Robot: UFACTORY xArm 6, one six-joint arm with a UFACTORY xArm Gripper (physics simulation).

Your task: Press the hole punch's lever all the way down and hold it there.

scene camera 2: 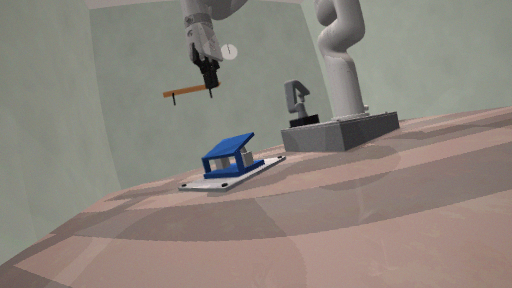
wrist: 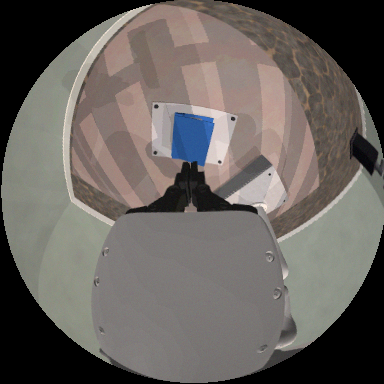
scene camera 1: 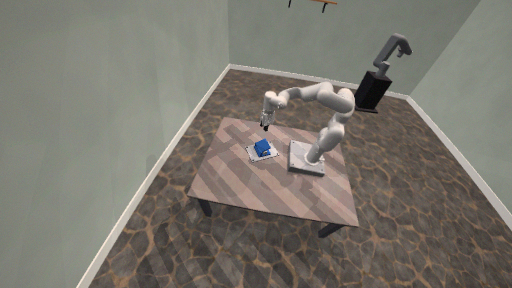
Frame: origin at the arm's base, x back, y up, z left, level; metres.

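Seen in the pictures: gripper, fingertip midpoint: (scene camera 2: pixel 212 87) (wrist: pixel 190 171) (scene camera 1: pixel 265 130); arm's base at its link origin: (scene camera 2: pixel 350 118) (scene camera 1: pixel 311 159).
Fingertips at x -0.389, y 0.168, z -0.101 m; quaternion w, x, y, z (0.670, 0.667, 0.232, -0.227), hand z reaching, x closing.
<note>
Offsets run from my fingertips to a thing's top centre. "spot": to the spot under its first point. Level surfaces: height alone.
The blue hole punch @(spot: dx -0.004, dy -0.157, dz +0.033 m) (scene camera 1: pixel 262 147) (scene camera 2: pixel 227 170) (wrist: pixel 192 139) stands on a white plate (scene camera 1: pixel 271 155) (scene camera 2: pixel 200 185) (wrist: pixel 224 142) with dark spots at its corners. Its lever @(dx -0.002, dy -0.137, dz +0.012 m) (scene camera 2: pixel 229 145) is a flat blue panel, raised and slanted, with a gap below it where grey posts show in the second scene view. My gripper (scene camera 1: pixel 264 128) (scene camera 2: pixel 212 87) (wrist: pixel 190 171) is shut and empty. It hangs in the air well above the punch and does not touch the lever. In the wrist view its tips overlap the near edge of the blue panel.
The arm's grey base block (scene camera 1: pixel 300 161) (scene camera 2: pixel 315 140) (wrist: pixel 245 182) stands on the table @(dy -0.231 m) (scene camera 1: pixel 225 185) (scene camera 2: pixel 375 210) (wrist: pixel 200 90) beside the punch's plate. A second, grey arm on a black stand (scene camera 1: pixel 372 90) is beyond the table. An orange shelf (scene camera 2: pixel 185 91) hangs on the wall.
</note>
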